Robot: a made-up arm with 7 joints.
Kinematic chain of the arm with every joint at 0, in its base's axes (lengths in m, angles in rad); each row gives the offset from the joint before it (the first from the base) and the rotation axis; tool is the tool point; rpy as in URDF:
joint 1: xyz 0 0 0.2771 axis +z
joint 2: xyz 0 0 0 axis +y
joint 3: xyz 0 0 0.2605 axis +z
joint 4: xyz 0.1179 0 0 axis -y
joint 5: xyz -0.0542 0 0.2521 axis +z
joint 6: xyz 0 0 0 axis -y
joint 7: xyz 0.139 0 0 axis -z
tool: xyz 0 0 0 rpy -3.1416 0 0
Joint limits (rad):
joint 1: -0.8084..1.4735
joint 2: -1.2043..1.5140
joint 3: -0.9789..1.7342
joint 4: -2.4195..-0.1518
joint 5: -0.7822..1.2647
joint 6: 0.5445..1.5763
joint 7: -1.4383..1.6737
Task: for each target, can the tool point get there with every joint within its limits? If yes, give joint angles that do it. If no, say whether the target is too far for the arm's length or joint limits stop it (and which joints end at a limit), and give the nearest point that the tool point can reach.
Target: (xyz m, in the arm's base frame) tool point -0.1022 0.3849 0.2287
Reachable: yes | joints 1.0406 0.3833 0.7421 -2.0420 0.1896 0.6752 0.4643
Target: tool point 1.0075 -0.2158 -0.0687
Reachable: no: too far | nearest point 0.6312 -0.1352 0.0605 | short by 0.406 m
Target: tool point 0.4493 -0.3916 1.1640
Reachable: no: too far | nearest point 0.2863 -0.2495 0.8422 | short by 0.388 m
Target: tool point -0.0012 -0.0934 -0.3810
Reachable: no: joint limits stop it (at a limit: joint 1, joint 2, joint 6) | nearest point 0.0579 -0.1293 -0.1953 | short by 0.198 m
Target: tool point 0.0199 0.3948 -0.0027
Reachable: yes | joints 0.7347 1.1657 0.5194 -1.8601 0.7373 0.8674 -0.9048
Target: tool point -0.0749 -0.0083 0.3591
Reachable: no: joint limits stop it (at a limit: joint 1, joint 2, joint 4, joint 6) | nearest point -0.1942 0.1137 0.4516 | short by 0.194 m
